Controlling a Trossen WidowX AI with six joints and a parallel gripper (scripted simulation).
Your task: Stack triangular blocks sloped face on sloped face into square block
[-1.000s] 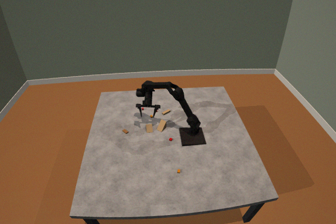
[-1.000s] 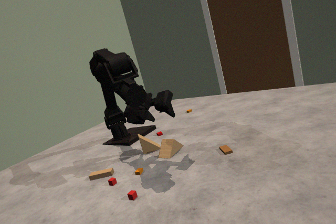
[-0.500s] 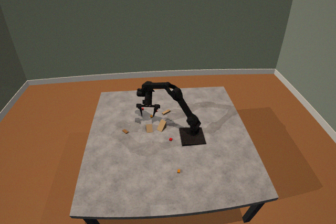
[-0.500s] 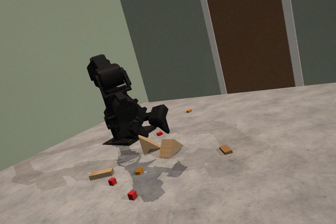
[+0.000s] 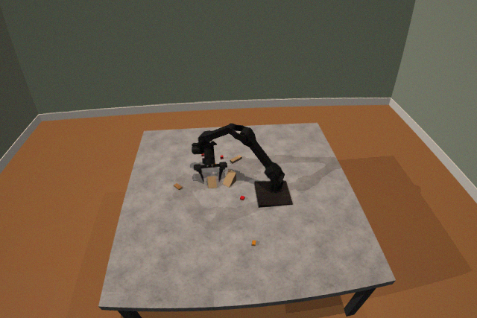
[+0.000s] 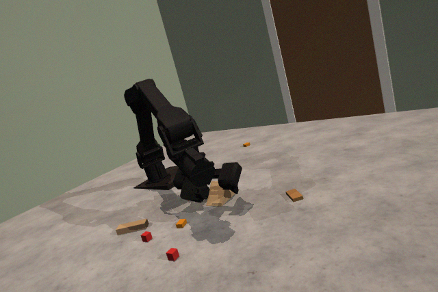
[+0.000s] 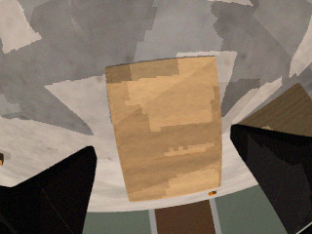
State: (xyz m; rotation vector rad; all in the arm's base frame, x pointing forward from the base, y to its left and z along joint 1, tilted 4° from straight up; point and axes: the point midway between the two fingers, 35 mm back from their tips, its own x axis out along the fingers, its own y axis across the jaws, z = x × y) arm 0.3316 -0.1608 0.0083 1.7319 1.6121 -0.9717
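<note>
My gripper tip is 160 mm to the right of the red cube, 140 mm past it and 10 mm above it. From my gripper tip the other things lie so: thin tan plank 180 mm behind, 160 mm to the right, 10 mm below.
</note>
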